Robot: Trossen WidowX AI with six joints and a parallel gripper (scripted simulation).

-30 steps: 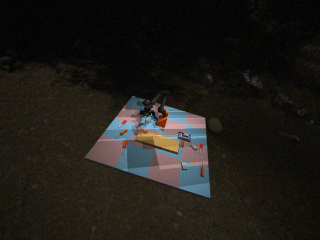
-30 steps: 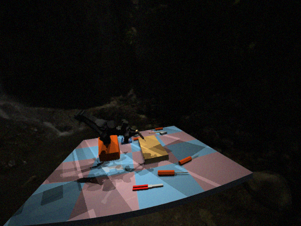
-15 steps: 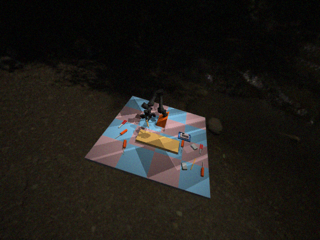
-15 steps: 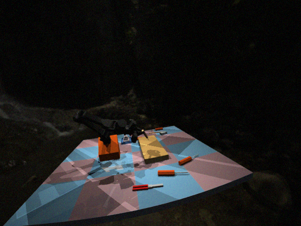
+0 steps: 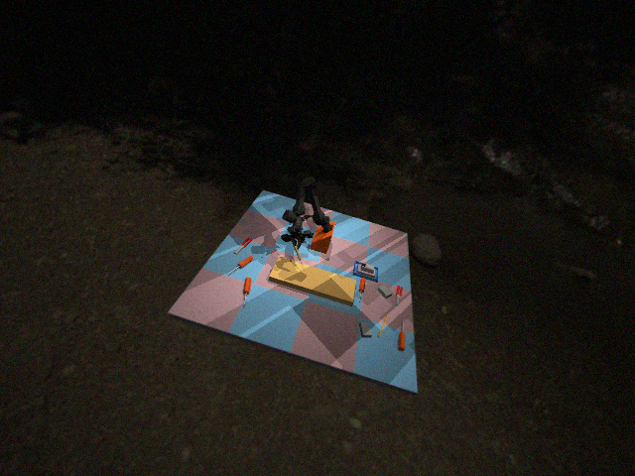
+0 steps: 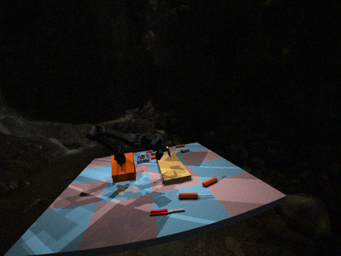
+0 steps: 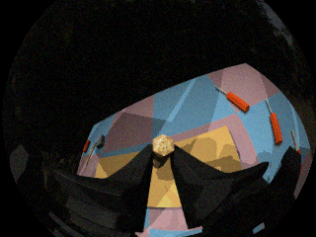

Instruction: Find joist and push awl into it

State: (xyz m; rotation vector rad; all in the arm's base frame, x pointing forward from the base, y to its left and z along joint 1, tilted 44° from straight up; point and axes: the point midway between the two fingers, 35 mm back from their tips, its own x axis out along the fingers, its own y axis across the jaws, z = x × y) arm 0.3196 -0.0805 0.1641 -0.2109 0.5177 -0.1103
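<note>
Right now the awl is 1 cm ahead of my gripper tip, 3 cm to the left of it and 5 cm below it. From my gripper tip the other things lie so: blue tray (17 cm behind, 48 cm to the left, 20 cm below); stud finder (17 cm behind, 47 cm to the left, 16 cm below).
</note>
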